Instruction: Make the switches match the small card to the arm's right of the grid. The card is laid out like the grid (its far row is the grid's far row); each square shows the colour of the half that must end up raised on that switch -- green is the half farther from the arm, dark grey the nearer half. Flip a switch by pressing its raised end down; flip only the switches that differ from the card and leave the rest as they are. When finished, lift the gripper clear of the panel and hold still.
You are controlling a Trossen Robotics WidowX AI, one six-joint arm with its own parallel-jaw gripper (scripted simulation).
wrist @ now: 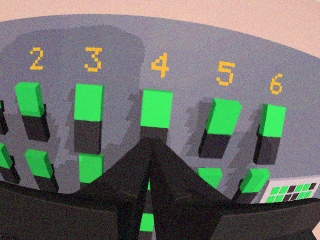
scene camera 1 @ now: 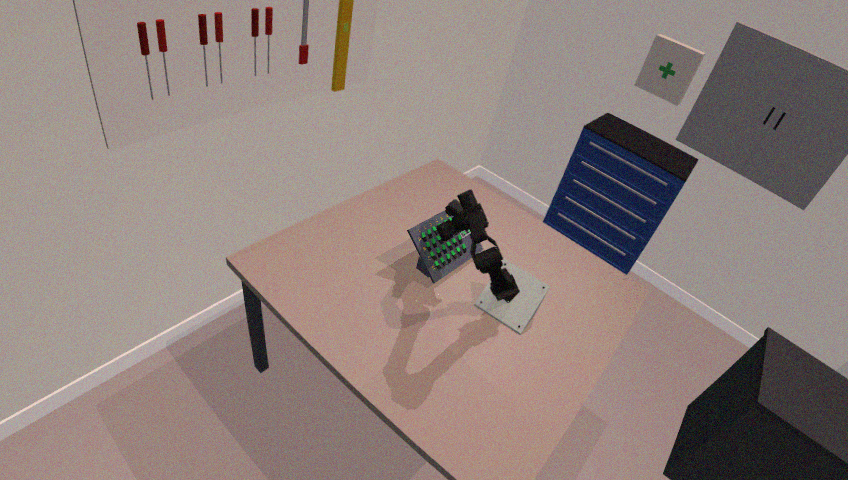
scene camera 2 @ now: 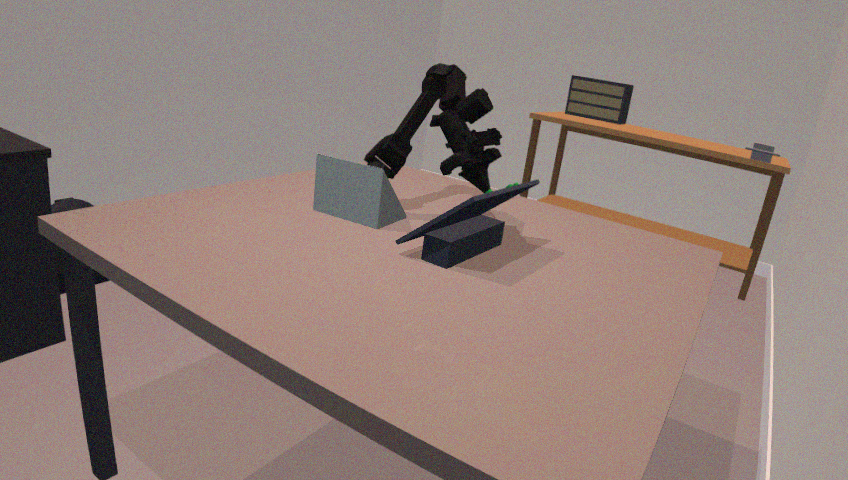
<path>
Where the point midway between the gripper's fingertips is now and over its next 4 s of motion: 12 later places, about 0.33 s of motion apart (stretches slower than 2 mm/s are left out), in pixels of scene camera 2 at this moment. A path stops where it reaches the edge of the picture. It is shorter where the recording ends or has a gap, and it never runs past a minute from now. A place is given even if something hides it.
The gripper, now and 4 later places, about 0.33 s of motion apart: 488, 193; 488, 194; 483, 188; 477, 170; 464, 174
</path>
